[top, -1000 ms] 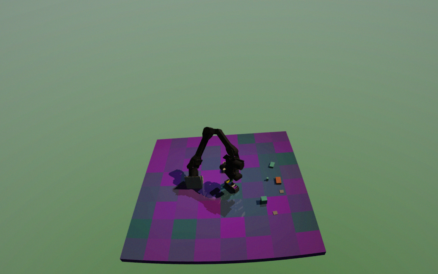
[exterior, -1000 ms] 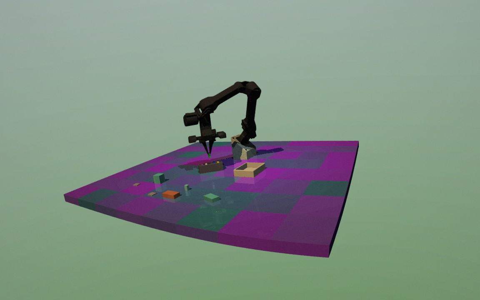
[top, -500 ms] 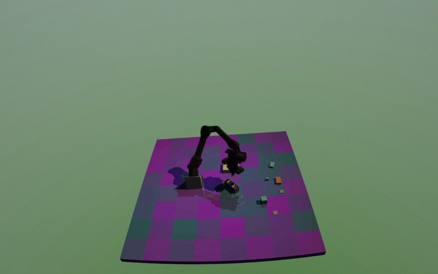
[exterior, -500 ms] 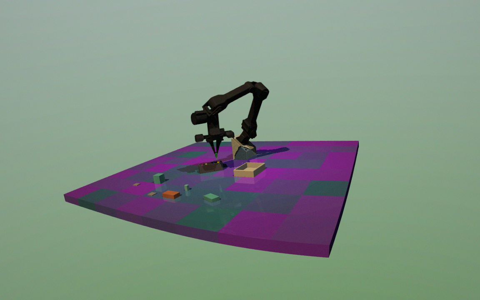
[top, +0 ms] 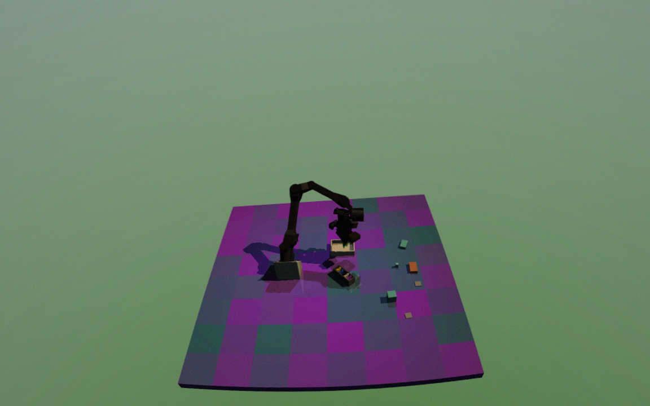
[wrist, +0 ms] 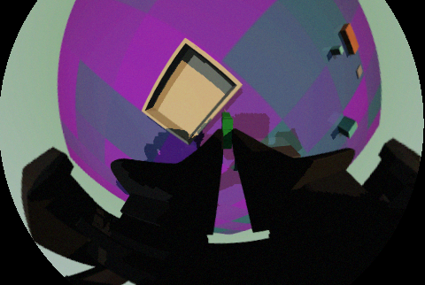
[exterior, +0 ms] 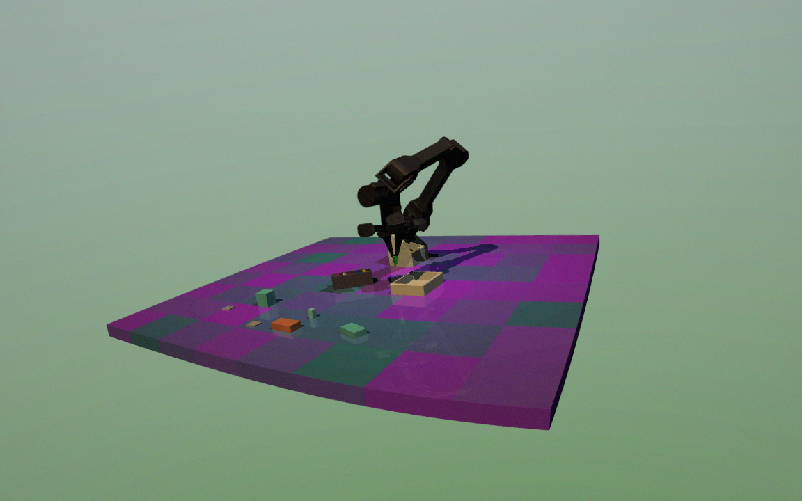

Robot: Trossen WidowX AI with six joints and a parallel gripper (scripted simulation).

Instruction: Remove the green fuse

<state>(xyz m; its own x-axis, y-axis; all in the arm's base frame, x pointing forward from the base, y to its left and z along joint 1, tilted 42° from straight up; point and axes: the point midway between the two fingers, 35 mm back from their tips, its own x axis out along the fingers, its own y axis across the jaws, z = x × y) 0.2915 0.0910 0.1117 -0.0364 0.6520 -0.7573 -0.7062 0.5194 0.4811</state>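
My gripper tip is now 20 mm past the tan tray, 50 mm to the right of it and 90 mm above it. The rest, counted from my gripper tip: blue fuse 20 mm behind, 150 mm to the right, 70 mm below; then green fuse 10 mm below; then yellow fuse 30 mm behind, 130 mm to the right, 70 mm below.
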